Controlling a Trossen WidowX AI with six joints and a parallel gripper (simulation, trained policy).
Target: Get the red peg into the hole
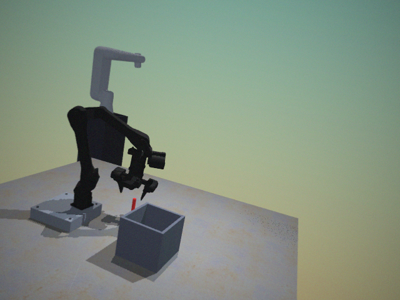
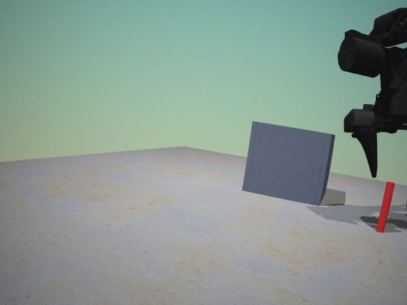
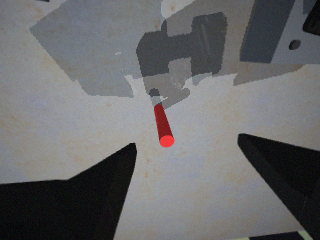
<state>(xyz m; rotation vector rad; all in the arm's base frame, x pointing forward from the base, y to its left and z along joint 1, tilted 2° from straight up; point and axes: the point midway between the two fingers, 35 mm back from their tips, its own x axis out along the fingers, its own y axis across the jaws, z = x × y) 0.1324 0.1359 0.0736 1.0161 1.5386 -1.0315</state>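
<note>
My gripper tip is now 10 mm short of the red peg, 10 mm to the right of it and 50 mm above it.
</note>
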